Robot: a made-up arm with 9 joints.
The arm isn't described. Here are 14 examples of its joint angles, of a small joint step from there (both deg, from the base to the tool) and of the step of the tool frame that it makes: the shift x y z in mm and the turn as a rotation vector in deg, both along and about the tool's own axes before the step.
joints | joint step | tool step
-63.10 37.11 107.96 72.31 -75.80 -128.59 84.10 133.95 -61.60 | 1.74 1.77 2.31 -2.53 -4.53 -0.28 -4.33 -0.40 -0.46 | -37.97 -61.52 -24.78 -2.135 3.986 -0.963
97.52 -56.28 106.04 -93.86 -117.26 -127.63 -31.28 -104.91 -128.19 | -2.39 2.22 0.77 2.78 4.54 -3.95 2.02 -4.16 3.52 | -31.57 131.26 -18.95 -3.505 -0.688 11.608
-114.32 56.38 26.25 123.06 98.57 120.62 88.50 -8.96 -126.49 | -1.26 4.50 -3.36 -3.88 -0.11 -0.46 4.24 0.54 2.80 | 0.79 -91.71 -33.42 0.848 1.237 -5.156
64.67 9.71 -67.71 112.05 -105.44 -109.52 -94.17 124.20 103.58 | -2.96 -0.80 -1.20 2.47 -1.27 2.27 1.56 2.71 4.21 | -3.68 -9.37 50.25 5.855 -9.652 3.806
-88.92 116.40 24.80 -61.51 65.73 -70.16 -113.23 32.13 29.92 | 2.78 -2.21 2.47 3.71 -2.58 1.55 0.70 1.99 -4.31 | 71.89 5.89 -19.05 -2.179 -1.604 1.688
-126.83 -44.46 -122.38 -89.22 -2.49 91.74 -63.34 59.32 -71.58 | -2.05 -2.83 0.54 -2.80 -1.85 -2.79 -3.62 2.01 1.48 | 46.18 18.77 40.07 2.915 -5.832 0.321
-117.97 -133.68 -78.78 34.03 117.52 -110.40 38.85 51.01 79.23 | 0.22 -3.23 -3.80 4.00 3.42 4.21 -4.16 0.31 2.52 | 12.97 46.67 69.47 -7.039 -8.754 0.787
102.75 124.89 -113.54 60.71 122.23 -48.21 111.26 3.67 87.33 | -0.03 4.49 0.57 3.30 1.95 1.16 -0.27 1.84 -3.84 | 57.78 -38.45 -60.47 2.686 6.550 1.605
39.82 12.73 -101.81 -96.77 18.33 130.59 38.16 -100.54 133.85 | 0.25 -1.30 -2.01 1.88 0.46 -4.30 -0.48 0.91 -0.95 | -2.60 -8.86 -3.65 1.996 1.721 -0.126
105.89 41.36 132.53 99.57 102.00 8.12 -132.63 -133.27 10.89 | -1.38 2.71 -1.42 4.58 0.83 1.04 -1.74 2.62 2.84 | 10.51 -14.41 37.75 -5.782 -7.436 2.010
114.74 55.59 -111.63 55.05 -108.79 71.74 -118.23 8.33 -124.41 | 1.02 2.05 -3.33 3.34 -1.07 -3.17 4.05 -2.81 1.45 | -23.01 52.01 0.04 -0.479 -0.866 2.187
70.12 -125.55 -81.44 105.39 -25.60 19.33 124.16 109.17 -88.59 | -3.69 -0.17 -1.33 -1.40 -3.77 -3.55 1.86 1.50 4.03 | -26.11 -54.56 13.07 -2.252 -6.154 -6.274
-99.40 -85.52 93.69 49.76 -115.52 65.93 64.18 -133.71 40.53 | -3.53 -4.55 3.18 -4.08 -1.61 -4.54 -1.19 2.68 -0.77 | -19.06 62.12 -13.41 -5.158 1.225 -4.688
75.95 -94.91 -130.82 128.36 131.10 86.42 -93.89 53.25 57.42 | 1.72 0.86 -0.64 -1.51 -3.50 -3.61 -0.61 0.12 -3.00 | -15.84 9.12 -26.06 -2.663 4.833 -2.906
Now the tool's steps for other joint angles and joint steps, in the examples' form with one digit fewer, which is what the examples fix.
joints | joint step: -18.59 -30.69 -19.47 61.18 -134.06 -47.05 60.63 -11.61 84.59 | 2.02 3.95 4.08 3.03 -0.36 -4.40 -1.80 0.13 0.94
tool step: -16.1 2.0 66.5 6.48 -5.08 7.32
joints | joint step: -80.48 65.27 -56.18 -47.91 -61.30 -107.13 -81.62 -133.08 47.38 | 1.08 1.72 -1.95 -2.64 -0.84 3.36 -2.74 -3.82 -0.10
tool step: -5.9 3.6 -4.3 3.82 5.50 -2.50
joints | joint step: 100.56 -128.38 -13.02 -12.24 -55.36 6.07 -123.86 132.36 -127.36 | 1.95 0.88 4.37 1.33 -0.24 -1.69 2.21 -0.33 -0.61
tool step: 19.5 -27.3 92.6 -4.70 -5.99 -1.30
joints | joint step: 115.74 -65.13 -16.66 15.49 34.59 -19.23 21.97 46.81 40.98 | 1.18 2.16 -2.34 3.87 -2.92 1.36 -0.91 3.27 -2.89
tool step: -29.0 -11.4 15.7 -6.68 2.67 -3.71
